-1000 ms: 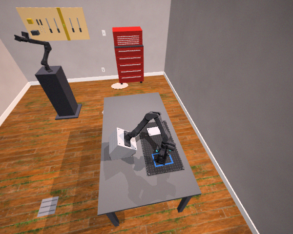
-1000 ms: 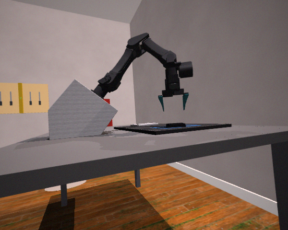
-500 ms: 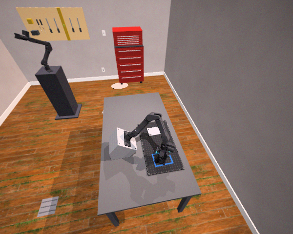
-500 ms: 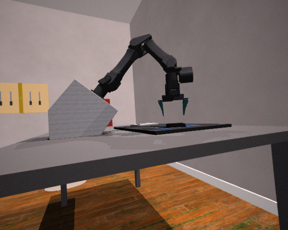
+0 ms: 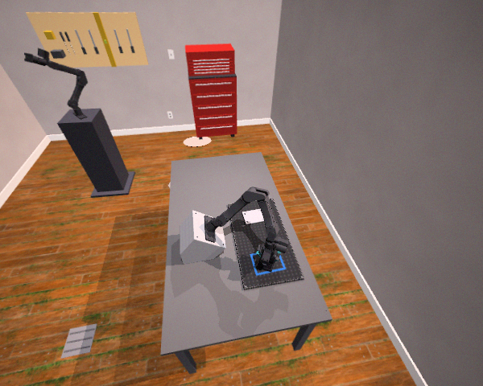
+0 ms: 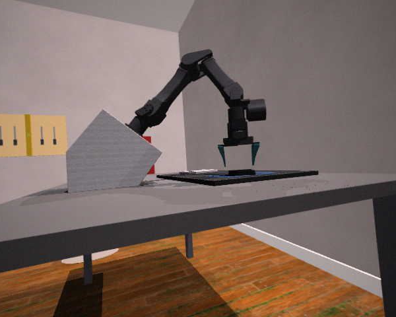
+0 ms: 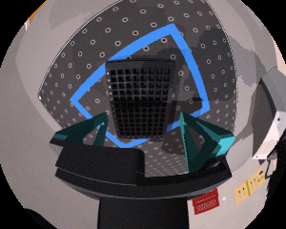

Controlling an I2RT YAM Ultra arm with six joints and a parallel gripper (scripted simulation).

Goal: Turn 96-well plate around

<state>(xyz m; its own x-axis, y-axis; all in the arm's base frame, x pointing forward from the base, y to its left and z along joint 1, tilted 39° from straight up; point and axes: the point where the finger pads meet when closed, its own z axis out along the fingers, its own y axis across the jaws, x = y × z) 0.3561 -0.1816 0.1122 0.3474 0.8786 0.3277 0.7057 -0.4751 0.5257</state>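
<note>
Right now the dark 96-well plate is 3 cm below my hand. Also, from my hand: white plate nest N1: 2 cm behind, 38 cm to the left, 3 cm below.
</note>
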